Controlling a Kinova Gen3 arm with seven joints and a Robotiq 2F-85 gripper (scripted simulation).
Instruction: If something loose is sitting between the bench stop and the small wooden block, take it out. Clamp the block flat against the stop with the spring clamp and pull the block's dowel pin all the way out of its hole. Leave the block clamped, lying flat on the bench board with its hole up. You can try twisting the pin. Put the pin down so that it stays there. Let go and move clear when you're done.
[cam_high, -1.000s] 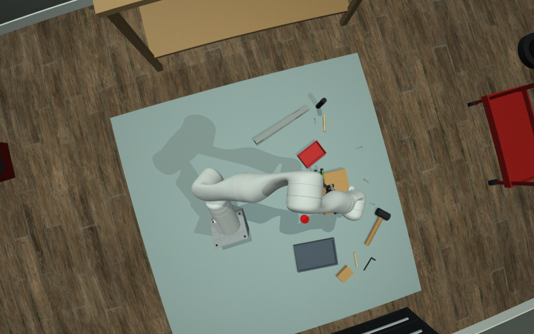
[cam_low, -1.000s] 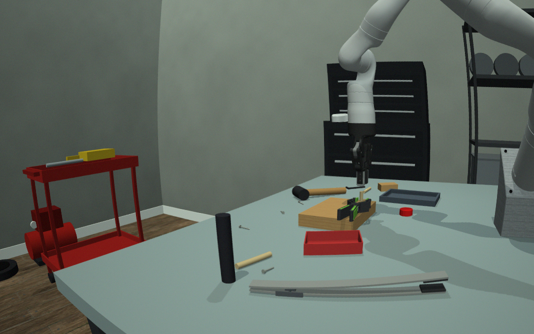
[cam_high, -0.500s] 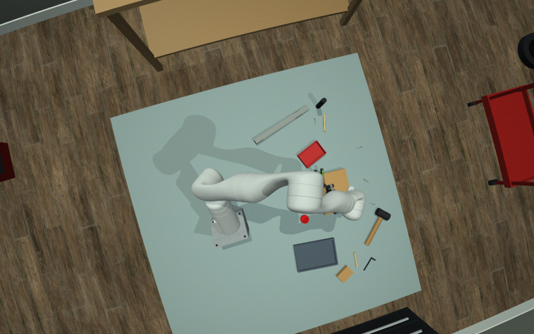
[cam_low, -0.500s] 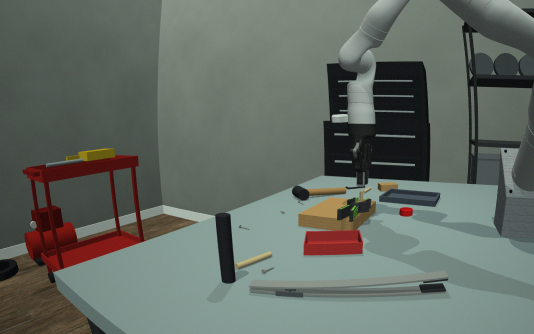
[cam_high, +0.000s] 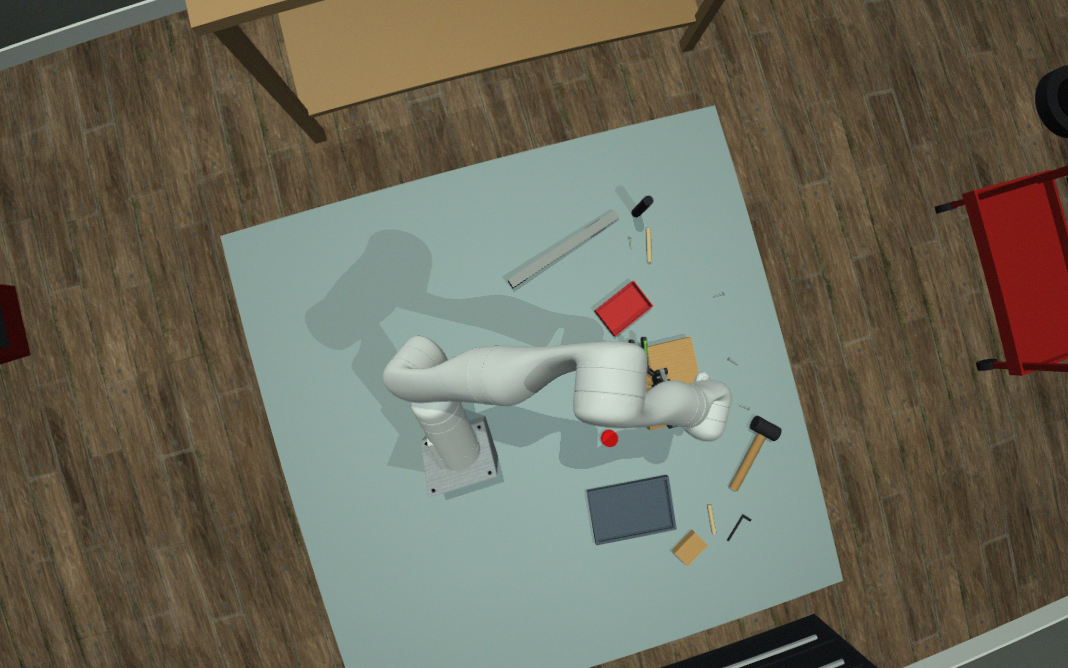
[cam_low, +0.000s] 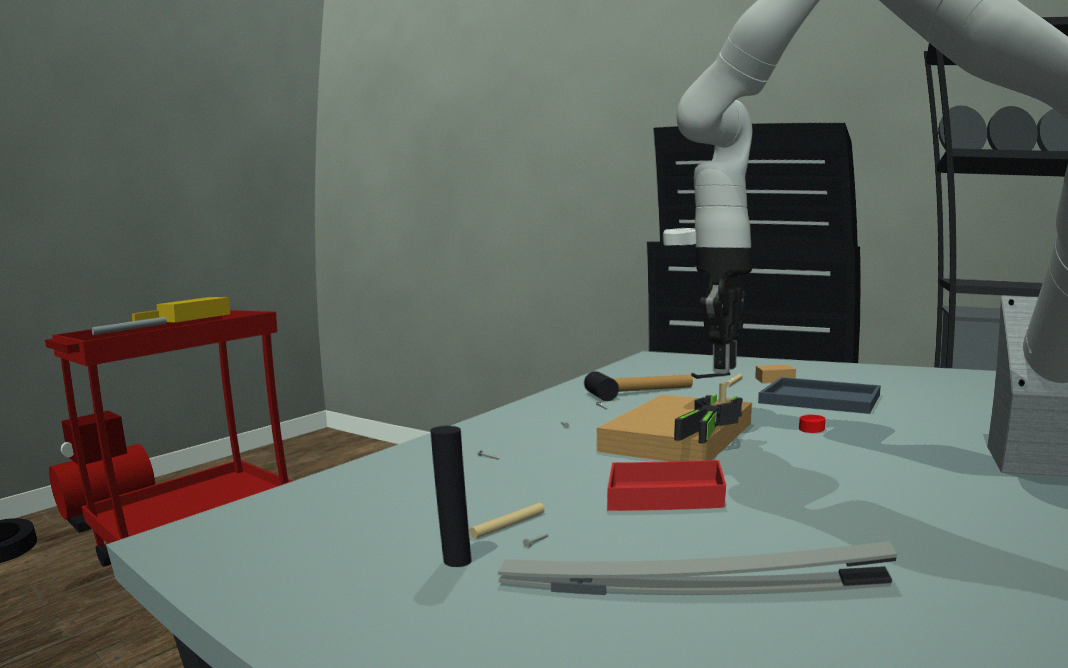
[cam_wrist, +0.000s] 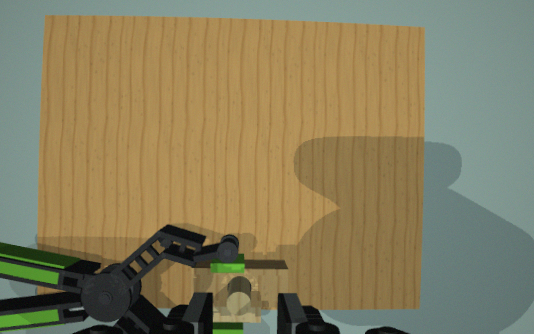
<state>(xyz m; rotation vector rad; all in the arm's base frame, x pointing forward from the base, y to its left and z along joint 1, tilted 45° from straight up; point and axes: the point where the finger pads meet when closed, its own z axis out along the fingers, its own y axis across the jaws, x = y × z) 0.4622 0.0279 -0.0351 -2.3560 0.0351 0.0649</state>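
My hand is 60 mm above the dowel pin. The rest, counted from my hand: red puck: 120 mm behind, 90 mm to the right, 100 mm below; small wooden block: 70 mm below; wooden bench board: 60 mm ahead, 90 mm below.
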